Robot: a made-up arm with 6 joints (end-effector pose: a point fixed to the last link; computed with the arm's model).
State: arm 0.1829 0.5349 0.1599 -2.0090 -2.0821 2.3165
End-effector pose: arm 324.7 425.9 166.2 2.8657 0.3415 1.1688
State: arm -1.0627 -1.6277 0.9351 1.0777 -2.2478 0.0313
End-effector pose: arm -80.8 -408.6 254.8 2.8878 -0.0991 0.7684
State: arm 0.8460 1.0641 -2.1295 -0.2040 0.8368 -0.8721
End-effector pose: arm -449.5 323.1 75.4 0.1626 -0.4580 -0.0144
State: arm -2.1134 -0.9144 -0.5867 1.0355 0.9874 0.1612
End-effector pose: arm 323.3 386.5 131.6 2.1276 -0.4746 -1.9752
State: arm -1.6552 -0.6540 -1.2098 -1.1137 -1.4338 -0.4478
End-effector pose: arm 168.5 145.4 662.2 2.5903 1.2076 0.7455
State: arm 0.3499 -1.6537 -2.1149 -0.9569 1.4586 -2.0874
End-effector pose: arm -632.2 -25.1 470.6 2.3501 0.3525 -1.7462
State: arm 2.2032 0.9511 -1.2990 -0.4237 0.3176 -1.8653
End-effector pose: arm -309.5 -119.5 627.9 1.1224 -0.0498 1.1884
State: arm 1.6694 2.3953 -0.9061 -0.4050 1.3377 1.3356
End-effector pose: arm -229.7 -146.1 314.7 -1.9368 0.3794 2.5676
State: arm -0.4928 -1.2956 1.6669 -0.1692 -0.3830 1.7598
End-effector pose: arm -57.7 -201.9 28.8 -0.1256 -0.9547 -2.6779
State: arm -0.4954 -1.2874 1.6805 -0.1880 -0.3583 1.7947
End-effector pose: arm -60.1 -205.1 34.4 -0.1483 -0.9506 -2.6979
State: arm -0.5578 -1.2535 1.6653 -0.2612 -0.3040 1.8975
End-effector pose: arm -53.7 -227.9 44.2 -0.1500 -0.8775 -2.7345
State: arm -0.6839 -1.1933 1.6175 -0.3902 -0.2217 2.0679
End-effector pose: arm -35.4 -275.2 55.3 -0.1430 -0.7459 -2.7633
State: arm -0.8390 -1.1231 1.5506 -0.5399 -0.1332 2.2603
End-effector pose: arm -3.0 -335.4 66.6 -0.1230 -0.6066 -2.7699
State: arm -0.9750 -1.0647 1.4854 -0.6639 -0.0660 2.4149
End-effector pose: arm 35.9 -386.0 81.4 -0.0813 -0.4964 -2.7630
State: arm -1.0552 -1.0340 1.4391 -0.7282 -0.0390 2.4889
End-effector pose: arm 63.1 -411.2 94.7 -0.0351 -0.4266 -2.7529
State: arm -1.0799 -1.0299 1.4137 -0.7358 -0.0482 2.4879
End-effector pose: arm 72.5 -413.7 99.2 -0.0004 -0.3906 -2.7426
